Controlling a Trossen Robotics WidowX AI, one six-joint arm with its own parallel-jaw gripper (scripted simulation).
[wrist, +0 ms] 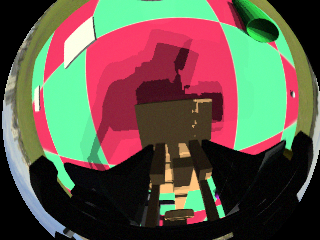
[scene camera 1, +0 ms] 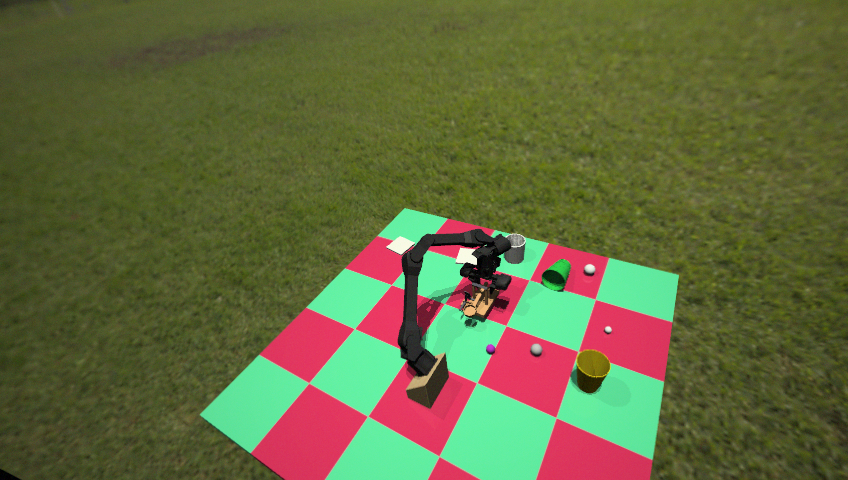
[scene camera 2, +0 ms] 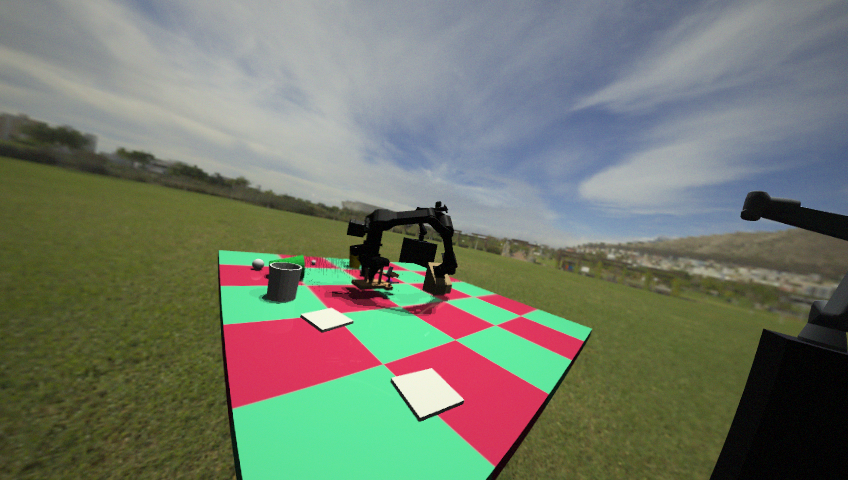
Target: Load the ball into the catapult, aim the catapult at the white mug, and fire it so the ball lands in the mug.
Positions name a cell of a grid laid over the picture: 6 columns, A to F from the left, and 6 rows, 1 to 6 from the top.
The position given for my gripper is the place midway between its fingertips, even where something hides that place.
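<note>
Looking through scene camera 1, I find my gripper (scene camera 1: D4), a wooden catapult (scene camera 1: D4) and also a yellow cup (scene camera 1: E5). The wrist view shows me the catapult (wrist: D4) again, with my gripper (wrist: D4) in the picture too. In scene camera 2 there is my gripper (scene camera 2: C4).
</note>
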